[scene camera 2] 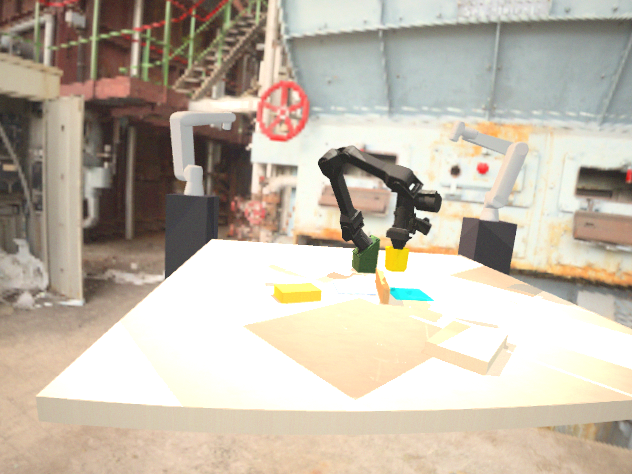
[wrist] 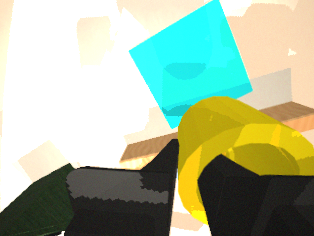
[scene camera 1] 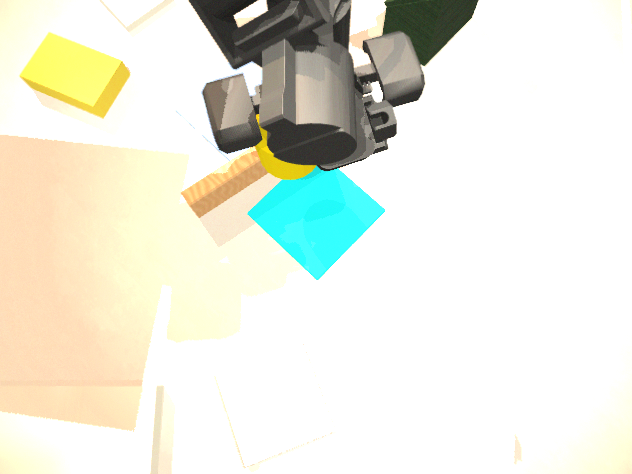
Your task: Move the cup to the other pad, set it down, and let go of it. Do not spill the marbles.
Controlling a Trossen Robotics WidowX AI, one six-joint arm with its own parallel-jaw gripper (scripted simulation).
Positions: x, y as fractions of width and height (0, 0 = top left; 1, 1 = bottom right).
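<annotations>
My gripper is visible in scene camera 2 (0.63, 0.55), and a yellow block likewise in scene camera 2 (0.48, 0.62). My gripper appears in the wrist view (0.59, 0.62); the block is out of frame in the wrist view. My gripper is visible in scene camera 1 (0.50, 0.28), and the block also in scene camera 1 (0.13, 0.16).
</annotations>
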